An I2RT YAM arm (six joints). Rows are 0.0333 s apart.
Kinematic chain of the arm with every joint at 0, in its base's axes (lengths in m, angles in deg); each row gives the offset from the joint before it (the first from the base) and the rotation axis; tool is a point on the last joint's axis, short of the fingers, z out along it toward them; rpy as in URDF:
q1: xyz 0 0 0.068 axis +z
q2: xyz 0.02 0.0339 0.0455 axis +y
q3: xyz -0.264 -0.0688 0 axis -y
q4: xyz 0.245 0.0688 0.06 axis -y
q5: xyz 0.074 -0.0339 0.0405 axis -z
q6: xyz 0.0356 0 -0.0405 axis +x
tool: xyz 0 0 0 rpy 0 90 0
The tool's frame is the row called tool.
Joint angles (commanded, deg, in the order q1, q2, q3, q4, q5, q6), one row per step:
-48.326 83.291 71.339 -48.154 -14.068 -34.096
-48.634 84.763 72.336 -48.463 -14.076 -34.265
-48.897 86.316 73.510 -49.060 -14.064 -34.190
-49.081 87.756 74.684 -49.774 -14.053 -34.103
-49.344 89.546 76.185 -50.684 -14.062 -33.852
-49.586 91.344 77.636 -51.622 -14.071 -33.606
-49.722 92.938 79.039 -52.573 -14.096 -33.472
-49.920 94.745 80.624 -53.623 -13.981 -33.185
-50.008 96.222 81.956 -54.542 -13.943 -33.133
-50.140 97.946 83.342 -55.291 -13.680 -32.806
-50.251 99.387 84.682 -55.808 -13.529 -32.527
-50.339 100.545 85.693 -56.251 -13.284 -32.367
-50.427 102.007 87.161 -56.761 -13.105 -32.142
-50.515 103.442 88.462 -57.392 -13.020 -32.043
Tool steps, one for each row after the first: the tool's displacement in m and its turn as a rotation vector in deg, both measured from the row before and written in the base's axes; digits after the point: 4 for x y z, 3 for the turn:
0.0025 -0.0052 -0.0021 0.507 0.548 -0.161
0.0026 -0.0051 -0.0020 0.764 0.637 -0.333
0.0025 -0.0044 -0.0017 0.775 0.635 -0.264
0.0030 -0.0057 -0.0021 1.030 0.735 -0.477
0.0030 -0.0055 -0.0026 1.094 0.790 -0.454
0.0029 -0.0046 -0.0020 0.944 0.703 -0.244
0.0030 -0.0055 -0.0025 1.027 0.864 -0.499
0.0027 -0.0041 -0.0020 0.814 0.705 -0.149
0.0031 -0.0052 -0.0032 0.807 0.851 -0.522
0.0029 -0.0047 -0.0019 0.493 0.476 -0.417
0.0022 -0.0037 -0.0020 0.367 0.539 -0.316
0.0031 -0.0048 -0.0016 0.364 0.431 -0.353
0.0028 -0.0043 -0.0025 0.575 0.540 -0.206

